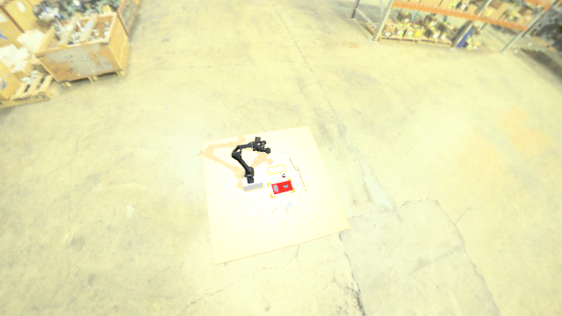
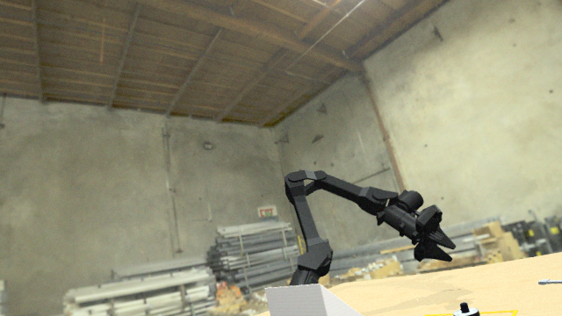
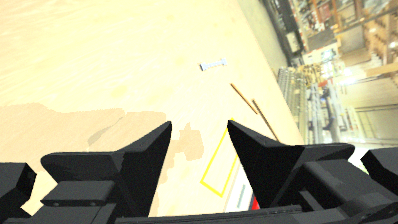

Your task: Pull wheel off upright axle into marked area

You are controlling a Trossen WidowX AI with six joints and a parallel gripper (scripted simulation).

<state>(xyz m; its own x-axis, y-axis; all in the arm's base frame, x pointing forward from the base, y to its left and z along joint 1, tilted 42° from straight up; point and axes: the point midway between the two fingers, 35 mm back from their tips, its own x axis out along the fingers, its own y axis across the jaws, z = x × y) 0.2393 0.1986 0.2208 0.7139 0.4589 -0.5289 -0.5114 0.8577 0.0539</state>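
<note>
Right now my gripper tip is 9 cm short of the white wheel, 27 cm to the left of it and 6 cm above it. The rest, counted from my gripper tip: black axle 9 cm ahead, 27 cm to the right, 7 cm below.
</note>
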